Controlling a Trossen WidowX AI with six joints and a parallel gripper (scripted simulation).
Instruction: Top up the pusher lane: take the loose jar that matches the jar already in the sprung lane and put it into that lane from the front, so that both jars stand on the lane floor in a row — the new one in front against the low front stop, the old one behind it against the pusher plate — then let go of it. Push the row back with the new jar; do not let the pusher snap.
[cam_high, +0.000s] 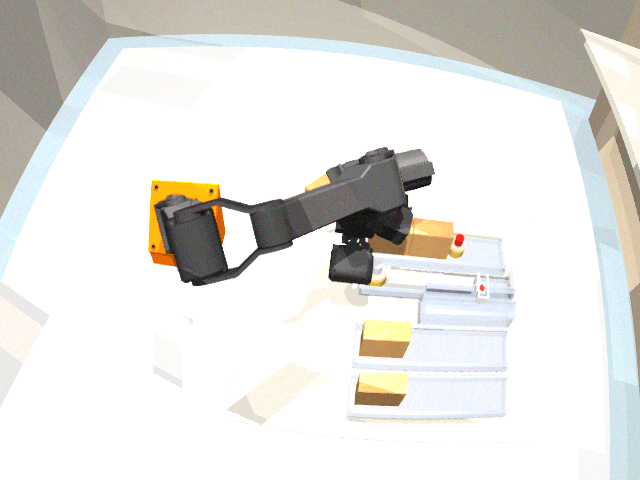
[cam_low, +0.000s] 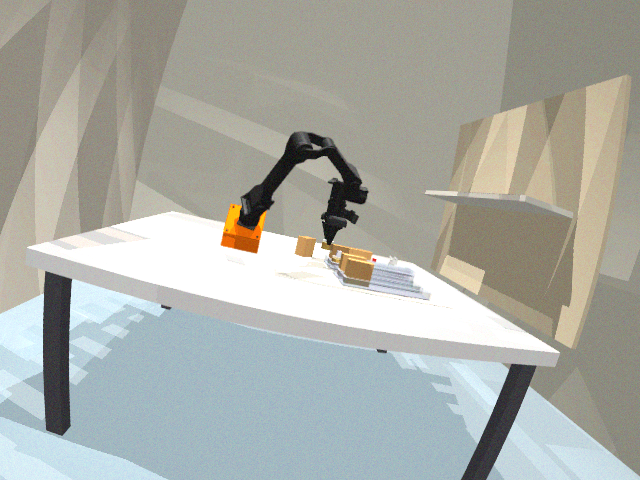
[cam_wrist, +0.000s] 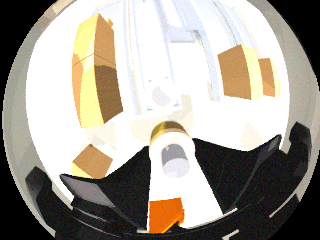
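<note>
My gripper tip is 200 mm short of the sprung lane and 60 mm above it. Round my gripper tip: red mark 230 mm ahead, 10 mm below; wall shelf 550 mm ahead, 80 mm to the left, 290 mm above.
</note>
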